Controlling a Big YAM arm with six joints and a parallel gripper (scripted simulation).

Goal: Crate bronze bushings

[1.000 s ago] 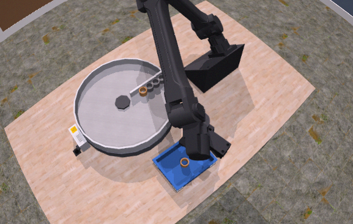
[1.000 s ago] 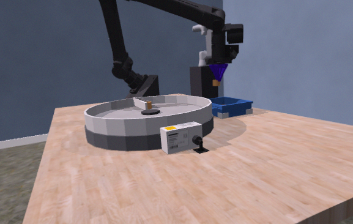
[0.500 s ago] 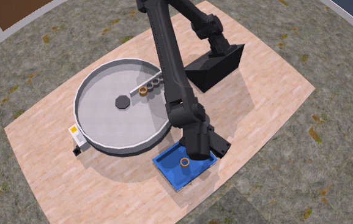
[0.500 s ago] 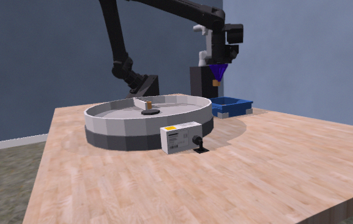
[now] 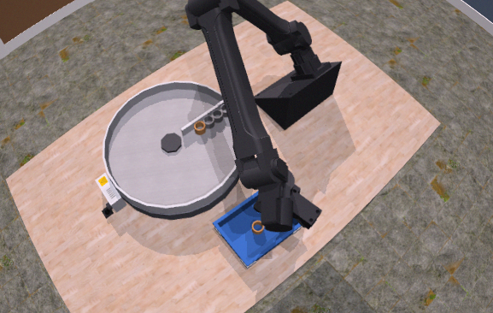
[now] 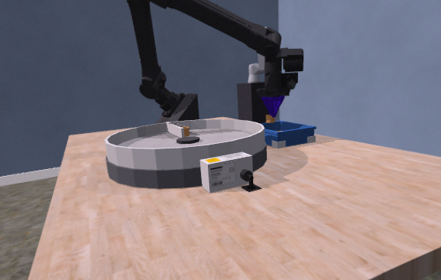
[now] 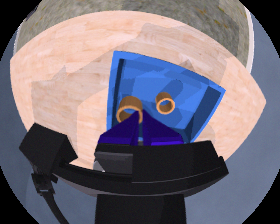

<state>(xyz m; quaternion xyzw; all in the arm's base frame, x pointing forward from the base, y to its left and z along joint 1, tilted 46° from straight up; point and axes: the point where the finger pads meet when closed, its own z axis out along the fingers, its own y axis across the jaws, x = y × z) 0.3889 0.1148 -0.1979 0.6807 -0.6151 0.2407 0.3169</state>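
Now: hand 60 mm above the blue crate, 40 mm short of it and 10 mm to the left of it. The rest, counted from my hand: grey turning table 350 mm to the right, 60 mm ahead, 30 mm below.
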